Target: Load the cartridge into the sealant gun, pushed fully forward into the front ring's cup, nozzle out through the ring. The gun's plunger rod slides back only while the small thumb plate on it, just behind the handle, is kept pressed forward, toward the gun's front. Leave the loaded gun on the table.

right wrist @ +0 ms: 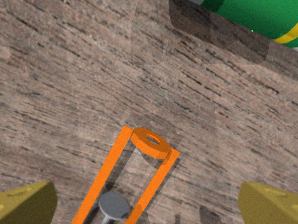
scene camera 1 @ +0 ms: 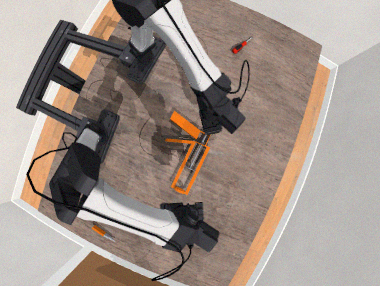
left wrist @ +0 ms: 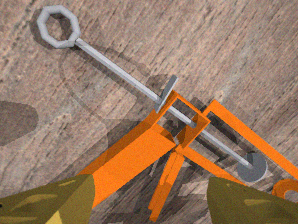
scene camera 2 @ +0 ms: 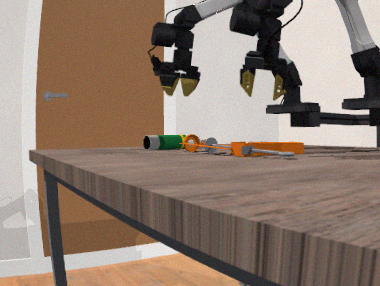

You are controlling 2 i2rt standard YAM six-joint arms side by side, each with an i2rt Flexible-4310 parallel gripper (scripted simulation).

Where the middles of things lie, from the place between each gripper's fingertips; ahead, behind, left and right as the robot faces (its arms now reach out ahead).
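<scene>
Orange sealant gun (scene camera 2: pixel 297 147): 160 mm below my right hand, 230 mm to the left of it, 70 mm behind it. Right hand (scene camera 2: pixel 178 96): 160 mm above the grey plunger rod (left wrist: pixel 74 38), 40 mm past it, 290 mm to the right of it.
From my left hand: orange sealant gun 10 cm to the right, 1 cm behind, 13 cm below; grey plunger rod 2 cm ahead, 4 cm to the right, 13 cm below.
</scene>
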